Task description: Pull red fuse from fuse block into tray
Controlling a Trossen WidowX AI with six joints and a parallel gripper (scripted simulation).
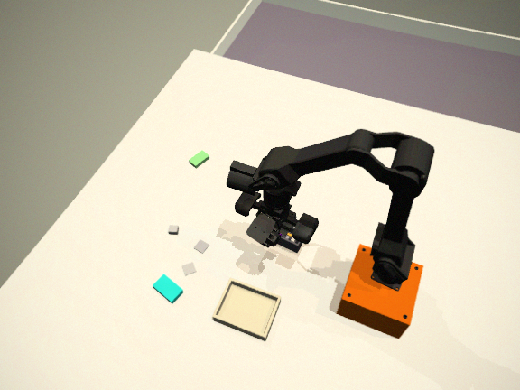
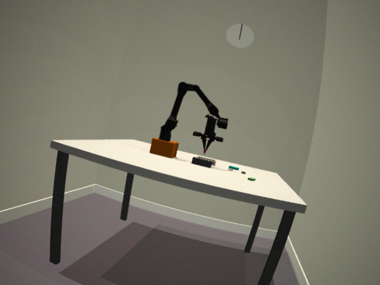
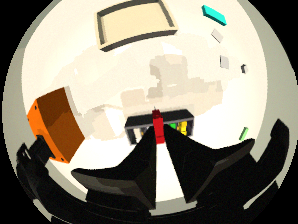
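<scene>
The tray lies 2 cm behind my gripper tip, 17 cm to the left of it and 9 cm below it. The rest, counted from my gripper tip: red fuse 1 cm below; then grey cube 26 cm ahead, 8 cm to the left, 9 cm below; then cyan tile 18 cm ahead, 22 cm to the left, 9 cm below.
</scene>
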